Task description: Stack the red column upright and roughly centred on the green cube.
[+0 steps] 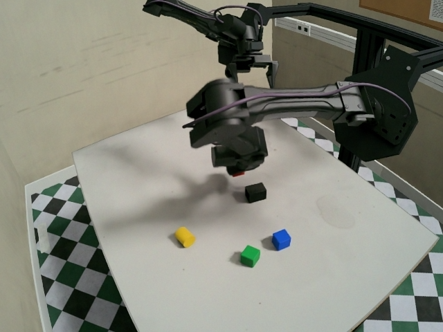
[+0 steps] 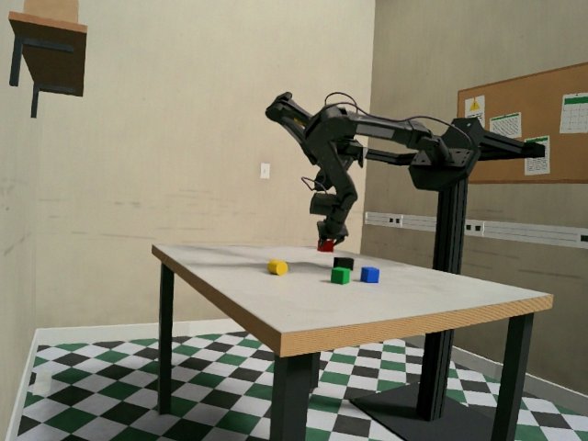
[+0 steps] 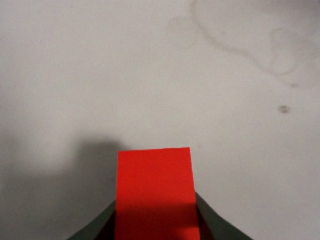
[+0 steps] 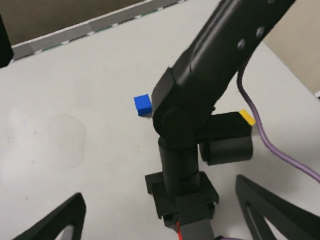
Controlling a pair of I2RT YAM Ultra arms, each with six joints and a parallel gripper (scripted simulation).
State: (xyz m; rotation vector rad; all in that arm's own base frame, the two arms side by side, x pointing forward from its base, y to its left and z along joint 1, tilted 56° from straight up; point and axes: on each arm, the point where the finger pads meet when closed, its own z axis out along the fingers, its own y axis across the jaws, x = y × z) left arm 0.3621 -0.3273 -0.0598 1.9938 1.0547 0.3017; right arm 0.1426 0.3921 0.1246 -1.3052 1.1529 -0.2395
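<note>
Right now the green cube is 30 cm to the left of my left hand, 12 cm ahead of it and 5 cm below it. The rest, counted from my left hand: red column (right at my left hand); black block (9 cm to the left, 5 cm below, 2 cm behind); yellow cylinder (25 cm ahead, 15 cm to the left, 5 cm below).
</note>
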